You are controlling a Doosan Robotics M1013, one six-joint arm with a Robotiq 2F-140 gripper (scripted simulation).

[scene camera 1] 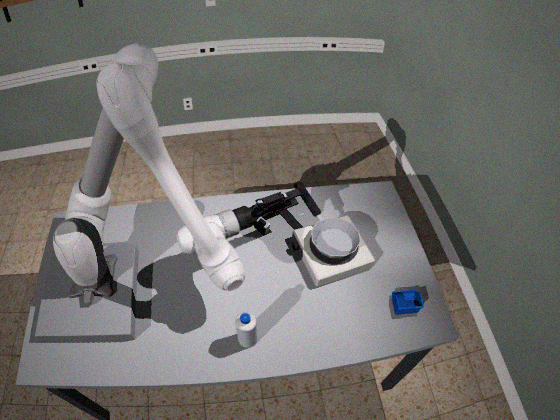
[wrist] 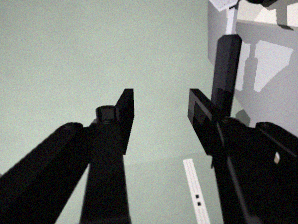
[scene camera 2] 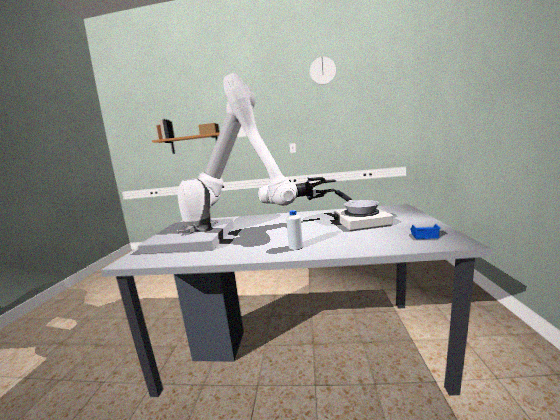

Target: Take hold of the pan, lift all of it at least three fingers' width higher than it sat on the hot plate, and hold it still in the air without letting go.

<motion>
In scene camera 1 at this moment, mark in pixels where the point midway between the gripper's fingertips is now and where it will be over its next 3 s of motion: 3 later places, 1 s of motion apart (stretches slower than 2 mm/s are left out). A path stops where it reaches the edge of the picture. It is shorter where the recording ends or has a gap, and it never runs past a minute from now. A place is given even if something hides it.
My gripper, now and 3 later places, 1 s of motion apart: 297, 196; 296, 210; 297, 211; 303, 208
</motion>
